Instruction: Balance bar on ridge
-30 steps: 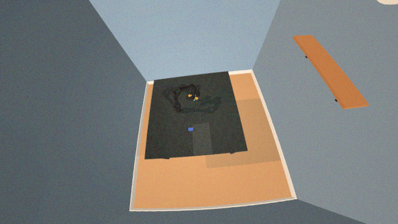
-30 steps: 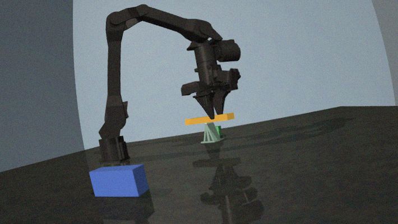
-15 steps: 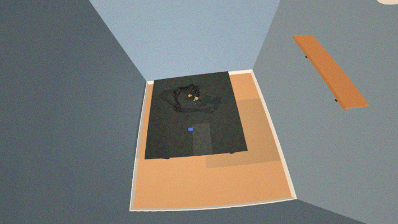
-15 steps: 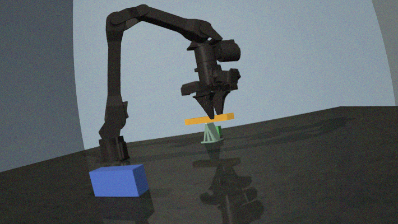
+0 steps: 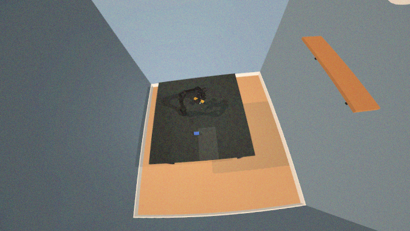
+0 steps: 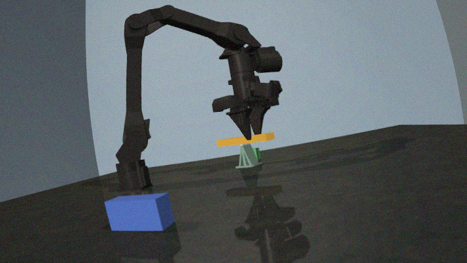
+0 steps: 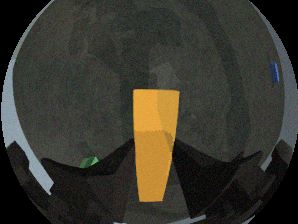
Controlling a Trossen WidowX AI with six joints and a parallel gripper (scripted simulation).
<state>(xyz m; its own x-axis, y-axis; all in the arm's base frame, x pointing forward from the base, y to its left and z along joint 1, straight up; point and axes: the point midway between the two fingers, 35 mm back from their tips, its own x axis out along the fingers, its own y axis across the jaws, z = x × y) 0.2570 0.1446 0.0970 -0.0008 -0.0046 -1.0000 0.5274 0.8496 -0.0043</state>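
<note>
Right now my gripper tip is 20 mm to the right of the orange bar and 20 mm past it. Also, from my gripper tip: blue block: 460 mm to the right, 90 mm behind, 50 mm below; small green block: 150 mm to the left, 50 mm below, 30 mm behind.
</note>
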